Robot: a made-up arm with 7 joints.
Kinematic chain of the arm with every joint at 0, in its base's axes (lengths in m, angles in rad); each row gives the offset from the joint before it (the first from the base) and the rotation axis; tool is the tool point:
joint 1: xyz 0 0 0.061 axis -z
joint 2: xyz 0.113 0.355 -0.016 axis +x
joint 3: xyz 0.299 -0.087 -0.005 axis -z
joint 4: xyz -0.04 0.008 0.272 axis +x
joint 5: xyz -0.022 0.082 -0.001 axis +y
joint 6: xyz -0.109 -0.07 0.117 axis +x
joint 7: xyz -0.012 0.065 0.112 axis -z
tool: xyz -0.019 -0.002 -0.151
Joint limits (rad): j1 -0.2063..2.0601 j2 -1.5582..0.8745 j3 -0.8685..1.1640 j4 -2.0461..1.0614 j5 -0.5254..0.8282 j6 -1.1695..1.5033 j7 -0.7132..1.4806
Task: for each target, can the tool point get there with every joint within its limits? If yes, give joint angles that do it. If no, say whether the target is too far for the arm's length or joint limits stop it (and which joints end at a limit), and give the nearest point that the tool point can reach.
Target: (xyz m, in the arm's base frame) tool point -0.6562 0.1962 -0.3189
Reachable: no: joint limits stop it (at a limit: joint 1, joint 2, joint 3, joint 4, joint 6) | nearest point -0.2646 -0.1890 0.0290 | short by 0.650 m
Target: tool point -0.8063 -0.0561 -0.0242
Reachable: no: joint limits stop it (at a limit: joint 1, joint 2, joint 3, joint 6) | nearest point -0.3301 -0.2606 0.0726 | short by 0.527 m
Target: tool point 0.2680 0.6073 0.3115
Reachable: yes | joints 0.0369 -0.6326 0.3334 0.1700 -0.0173 0.2056 0.2674
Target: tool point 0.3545 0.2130 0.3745
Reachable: yes | joints 0.3073 0.4045 0.6150 0.7227 -0.4100 -0.1890 0.5748
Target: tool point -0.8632 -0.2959 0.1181
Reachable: no: joint limits stop it (at a limit: joint 1, joint 2, joint 3, joint 6) | nearest point -0.3528 -0.3357 0.1174 | short by 0.512 m
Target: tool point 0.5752 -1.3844 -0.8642
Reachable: no: too far | nearest point 0.4052 -0.7877 -0.1112 | short by 0.976 m
